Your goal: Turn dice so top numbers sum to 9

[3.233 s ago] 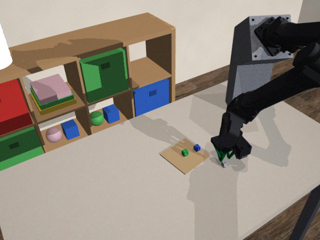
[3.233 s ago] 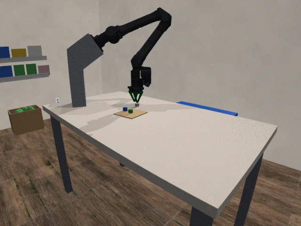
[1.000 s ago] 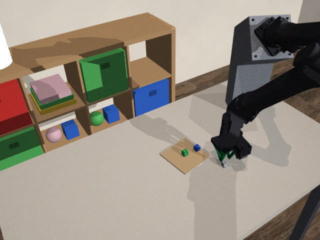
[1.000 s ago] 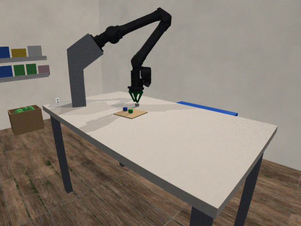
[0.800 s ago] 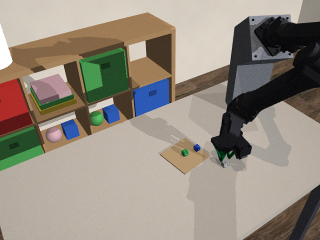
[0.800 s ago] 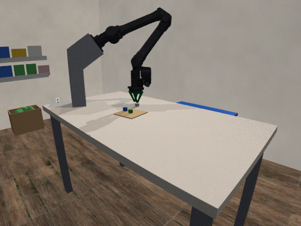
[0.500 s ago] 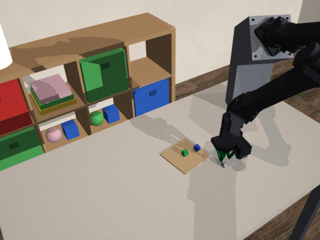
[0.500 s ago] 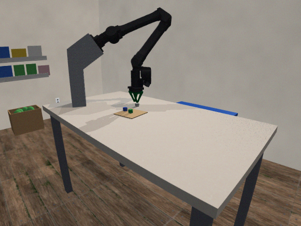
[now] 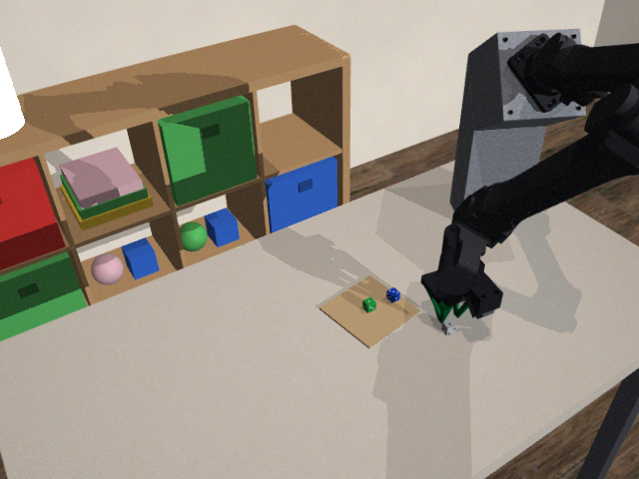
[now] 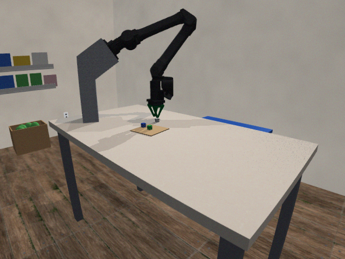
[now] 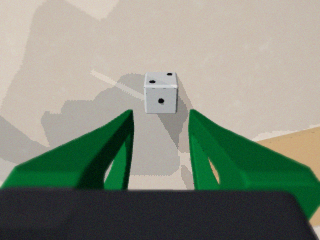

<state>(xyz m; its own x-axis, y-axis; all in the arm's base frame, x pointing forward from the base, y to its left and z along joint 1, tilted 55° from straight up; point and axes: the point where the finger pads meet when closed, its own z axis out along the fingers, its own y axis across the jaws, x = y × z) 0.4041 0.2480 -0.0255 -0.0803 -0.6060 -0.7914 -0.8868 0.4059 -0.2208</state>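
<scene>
Now: the white die 1 cm to the left of my hand and 3 cm below it. From my hand the other things lie so: tan mat: 10 cm ahead, 11 cm to the right, 3 cm below; green die: 10 cm ahead, 11 cm to the right, 2 cm below; blue die: 5 cm ahead, 12 cm to the right, 2 cm below.
</scene>
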